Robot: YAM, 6 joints.
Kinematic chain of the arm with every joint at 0, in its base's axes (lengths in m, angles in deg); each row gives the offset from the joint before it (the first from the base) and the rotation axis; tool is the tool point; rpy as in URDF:
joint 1: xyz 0 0 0.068 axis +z
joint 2: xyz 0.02 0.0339 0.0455 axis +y
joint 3: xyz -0.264 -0.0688 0 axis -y
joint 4: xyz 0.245 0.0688 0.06 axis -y
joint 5: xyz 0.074 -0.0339 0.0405 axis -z
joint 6: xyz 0.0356 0 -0.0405 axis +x
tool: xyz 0 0 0 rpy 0 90 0
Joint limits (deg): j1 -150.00..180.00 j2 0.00..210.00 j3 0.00..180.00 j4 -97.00..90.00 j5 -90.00..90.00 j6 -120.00..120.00
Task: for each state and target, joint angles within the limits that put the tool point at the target. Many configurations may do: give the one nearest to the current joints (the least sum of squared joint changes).
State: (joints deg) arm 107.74 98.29 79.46 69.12 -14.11 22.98
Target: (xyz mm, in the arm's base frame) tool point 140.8 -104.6 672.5
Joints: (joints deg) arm 144.46 57.86 130.55 57.42 -5.28 22.98
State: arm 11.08 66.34 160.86 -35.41 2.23 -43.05
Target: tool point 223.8 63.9 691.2
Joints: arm 16.09 103.55 162.04 -11.00 1.04 -43.05
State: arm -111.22 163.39 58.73 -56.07 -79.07 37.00
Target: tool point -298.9 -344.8 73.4
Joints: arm -135.32 142.05 99.30 -42.85 -79.56 37.00
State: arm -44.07 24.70 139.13 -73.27 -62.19 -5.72
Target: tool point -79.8 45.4 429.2
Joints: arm -12.75 24.32 90.44 -91.19 -48.53 -5.72
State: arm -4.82 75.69 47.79 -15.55 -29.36 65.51
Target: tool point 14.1 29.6 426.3
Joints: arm 10.67 19.16 57.57 -22.42 -48.05 65.51
